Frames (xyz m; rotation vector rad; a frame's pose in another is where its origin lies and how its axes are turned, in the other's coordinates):
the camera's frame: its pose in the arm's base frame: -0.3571 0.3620 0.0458 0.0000 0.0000 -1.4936
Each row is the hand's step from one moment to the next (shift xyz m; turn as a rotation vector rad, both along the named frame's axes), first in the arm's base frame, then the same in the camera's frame.
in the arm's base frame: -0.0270 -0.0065 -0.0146 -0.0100 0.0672 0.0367
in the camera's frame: 0.0044 -0.0274 -0.0146 -0.0678 -0.0048 0.0367
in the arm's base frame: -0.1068 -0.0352 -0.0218 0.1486 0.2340 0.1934
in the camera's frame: 0.0269 -0.1092 -0.0218 -0.2218 0.1662 0.1934
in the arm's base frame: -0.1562 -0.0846 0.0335 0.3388 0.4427 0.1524
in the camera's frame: 0.0723 -0.1623 0.0335 -0.4153 0.3719 0.1524
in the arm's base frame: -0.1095 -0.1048 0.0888 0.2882 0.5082 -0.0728
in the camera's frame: 0.0960 -0.1173 0.0888 -0.4845 0.3265 -0.0728
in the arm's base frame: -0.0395 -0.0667 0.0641 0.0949 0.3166 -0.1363
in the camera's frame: 0.0635 -0.0445 0.0641 -0.3083 0.1190 -0.1363
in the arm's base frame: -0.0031 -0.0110 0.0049 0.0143 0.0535 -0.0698
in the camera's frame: 0.0107 -0.0039 0.0049 -0.0522 0.0184 -0.0698
